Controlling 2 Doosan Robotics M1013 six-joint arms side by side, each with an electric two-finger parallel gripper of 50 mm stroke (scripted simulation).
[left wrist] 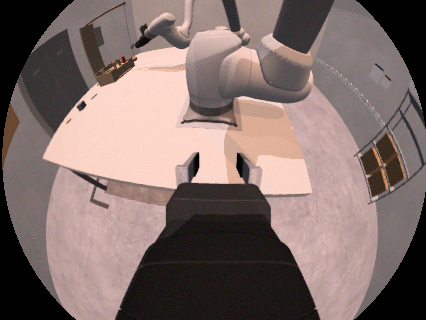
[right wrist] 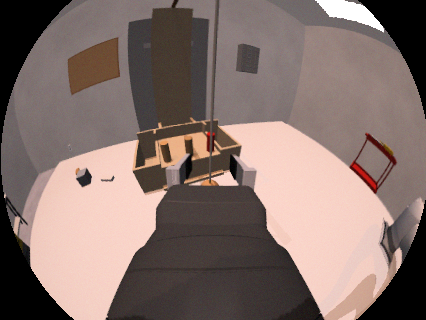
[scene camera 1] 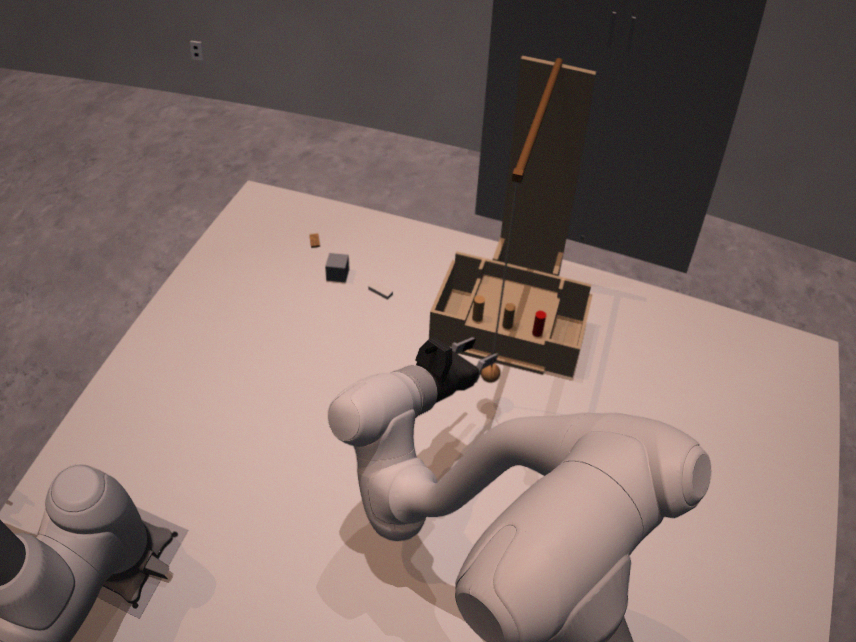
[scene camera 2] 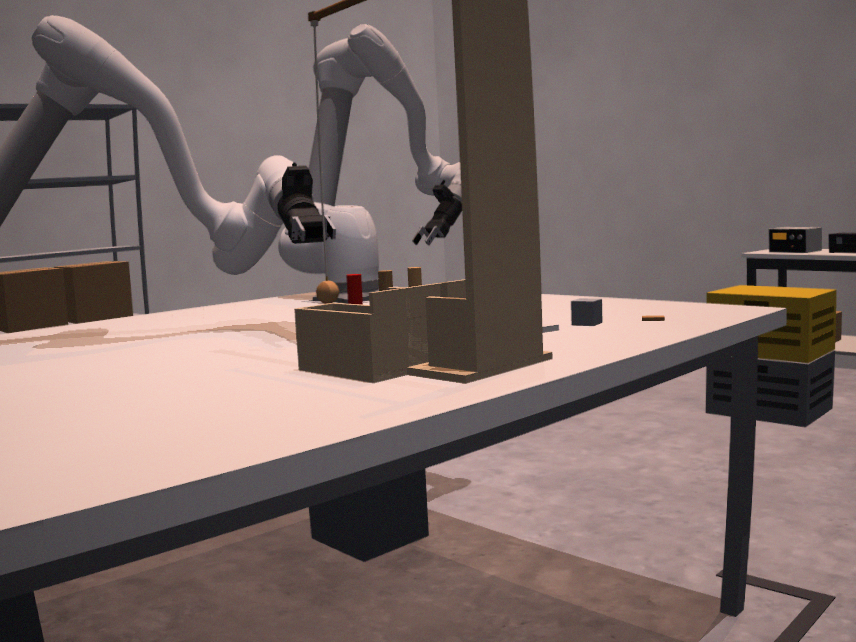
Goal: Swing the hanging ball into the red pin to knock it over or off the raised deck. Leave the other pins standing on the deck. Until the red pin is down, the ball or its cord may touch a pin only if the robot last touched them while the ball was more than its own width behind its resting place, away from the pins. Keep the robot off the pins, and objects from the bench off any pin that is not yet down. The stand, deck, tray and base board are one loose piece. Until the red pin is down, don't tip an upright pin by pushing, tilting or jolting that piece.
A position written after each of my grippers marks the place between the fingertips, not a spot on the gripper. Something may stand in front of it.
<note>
In view: my left gripper (scene camera 2: 420, 243), my right gripper (scene camera 2: 318, 235), a dark cube (scene camera 2: 584, 311) and a tall stand (scene camera 2: 490, 323).
The tall stand also shows in the left wrist view (left wrist: 87, 34) and in scene camera 1 (scene camera 1: 544, 200). My left gripper also shows in the left wrist view (left wrist: 218, 160). My right gripper also shows in the right wrist view (right wrist: 210, 162) and in scene camera 1 (scene camera 1: 483, 350).
</note>
